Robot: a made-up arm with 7 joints.
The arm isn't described. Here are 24 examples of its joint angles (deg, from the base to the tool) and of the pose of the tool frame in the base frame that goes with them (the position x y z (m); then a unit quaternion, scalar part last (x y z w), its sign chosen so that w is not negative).
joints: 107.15 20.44 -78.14 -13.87 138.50 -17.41 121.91
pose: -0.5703 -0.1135 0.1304 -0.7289 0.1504 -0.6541 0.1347
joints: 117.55 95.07 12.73 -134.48 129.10 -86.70 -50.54
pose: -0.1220 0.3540 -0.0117 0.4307 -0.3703 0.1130 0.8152
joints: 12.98 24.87 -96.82 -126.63 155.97 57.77 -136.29
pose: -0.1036 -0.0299 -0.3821 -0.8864 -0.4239 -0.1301 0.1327
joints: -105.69 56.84 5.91 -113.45 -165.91 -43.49 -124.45
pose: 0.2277 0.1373 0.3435 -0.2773 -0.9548 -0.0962 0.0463
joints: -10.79 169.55 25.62 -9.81 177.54 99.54 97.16
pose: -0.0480 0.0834 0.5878 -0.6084 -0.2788 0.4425 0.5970
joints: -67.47 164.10 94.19 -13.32 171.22 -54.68 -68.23
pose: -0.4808 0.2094 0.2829 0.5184 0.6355 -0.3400 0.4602
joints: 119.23 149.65 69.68 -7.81 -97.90 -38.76 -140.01
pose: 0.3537 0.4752 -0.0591 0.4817 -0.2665 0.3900 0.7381
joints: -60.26 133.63 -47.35 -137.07 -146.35 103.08 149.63
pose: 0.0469 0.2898 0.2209 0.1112 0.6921 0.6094 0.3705
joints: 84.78 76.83 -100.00 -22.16 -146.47 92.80 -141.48
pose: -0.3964 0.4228 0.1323 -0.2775 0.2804 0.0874 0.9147
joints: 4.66 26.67 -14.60 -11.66 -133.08 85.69 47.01
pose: 0.0116 0.2531 -0.5393 0.7847 -0.0067 -0.5398 0.3047
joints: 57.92 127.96 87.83 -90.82 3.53 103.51 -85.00
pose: 0.2909 0.2792 0.2857 0.7371 0.3584 -0.3055 0.4846
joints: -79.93 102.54 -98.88 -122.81 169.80 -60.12 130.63
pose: 0.2290 0.3344 0.0458 0.6932 0.0710 -0.6921 0.1879
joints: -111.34 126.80 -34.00 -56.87 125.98 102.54 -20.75
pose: -0.1098 0.4693 0.2895 -0.1165 -0.6540 -0.1314 0.7359
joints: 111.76 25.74 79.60 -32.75 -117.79 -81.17 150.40
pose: -0.5301 0.0997 0.2368 0.2760 0.2735 0.8031 0.4518
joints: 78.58 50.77 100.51 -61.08 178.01 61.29 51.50
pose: -0.3598 0.4095 0.1075 -0.6486 -0.5431 0.5028 0.1775
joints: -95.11 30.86 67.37 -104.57 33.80 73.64 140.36
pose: 0.3551 0.2128 0.1977 0.9509 -0.0069 -0.3057 0.0486
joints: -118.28 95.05 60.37 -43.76 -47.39 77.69 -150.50
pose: -0.0152 0.5144 0.2660 0.5317 -0.1247 -0.2388 0.8029
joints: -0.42 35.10 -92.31 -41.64 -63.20 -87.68 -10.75
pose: -0.0014 0.2087 -0.5428 -0.6707 -0.2510 -0.6960 0.0529
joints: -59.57 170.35 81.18 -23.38 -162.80 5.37 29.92
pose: -0.4720 0.0957 0.3478 0.8214 0.2917 0.4849 0.0707
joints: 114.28 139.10 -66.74 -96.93 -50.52 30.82 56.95
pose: 0.0009 0.4731 0.0741 -0.1744 0.5852 -0.6718 0.4193
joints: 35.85 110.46 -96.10 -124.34 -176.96 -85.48 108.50
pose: -0.1277 0.3826 -0.0114 -0.2703 0.6007 -0.7514 0.0403
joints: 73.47 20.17 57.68 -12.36 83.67 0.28 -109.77
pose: -0.5581 0.1211 -0.1700 0.3571 0.4686 0.2592 0.7653
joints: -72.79 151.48 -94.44 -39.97 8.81 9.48 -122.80
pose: -0.2636 0.4602 0.2425 0.2590 0.7733 -0.4968 0.2968
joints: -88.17 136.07 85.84 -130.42 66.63 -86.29 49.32
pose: -0.3139 0.2022 0.0985 -0.0797 -0.1058 0.8289 0.5435
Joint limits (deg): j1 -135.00..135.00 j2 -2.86..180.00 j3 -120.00..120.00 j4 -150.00..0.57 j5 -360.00..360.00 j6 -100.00..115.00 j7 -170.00..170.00
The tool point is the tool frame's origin. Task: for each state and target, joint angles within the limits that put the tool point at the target. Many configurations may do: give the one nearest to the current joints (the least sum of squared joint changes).
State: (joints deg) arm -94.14 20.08 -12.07 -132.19 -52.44 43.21 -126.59
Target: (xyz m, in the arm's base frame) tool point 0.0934 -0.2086 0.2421
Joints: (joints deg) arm -135.00 1.83 -8.26 -149.88 -52.44 43.21 -126.59
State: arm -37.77 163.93 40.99 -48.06 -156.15 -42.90 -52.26
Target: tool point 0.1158 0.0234 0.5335
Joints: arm -4.80 165.32 34.10 -66.40 -156.15 -42.90 -52.26
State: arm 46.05 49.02 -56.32 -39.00 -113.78 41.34 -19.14
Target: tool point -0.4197 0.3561 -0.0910
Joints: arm 73.51 70.16 -63.49 -59.67 -113.78 41.34 -19.14
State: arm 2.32 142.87 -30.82 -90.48 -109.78 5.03 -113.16
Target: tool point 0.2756 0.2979 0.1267
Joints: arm 41.60 149.51 -15.67 -116.73 -109.78 5.03 -113.16
